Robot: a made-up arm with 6 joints. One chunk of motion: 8 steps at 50 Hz.
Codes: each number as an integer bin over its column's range. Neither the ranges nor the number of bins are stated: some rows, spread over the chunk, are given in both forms.
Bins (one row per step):
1: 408 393 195 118 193 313
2: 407 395 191 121 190 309
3: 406 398 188 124 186 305
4: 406 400 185 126 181 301
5: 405 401 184 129 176 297
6: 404 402 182 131 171 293
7: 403 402 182 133 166 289
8: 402 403 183 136 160 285
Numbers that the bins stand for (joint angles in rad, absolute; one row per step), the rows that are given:
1: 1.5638 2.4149 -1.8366 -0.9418 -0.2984 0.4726
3: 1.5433 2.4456 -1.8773 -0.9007 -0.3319 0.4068
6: 1.5228 2.4702 -1.9122 -0.8527 -0.4035 0.3082
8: 1.5023 2.4764 -1.9064 -0.8185 -0.4560 0.2425
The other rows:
2: 1.5535 2.4272 -1.8599 -0.9212 -0.3128 0.4397
4: 1.5433 2.4579 -1.8948 -0.8870 -0.3557 0.3740
5: 1.5330 2.4641 -1.9006 -0.8664 -0.3796 0.3411
7: 1.5125 2.4702 -1.9122 -0.8390 -0.4274 0.2753

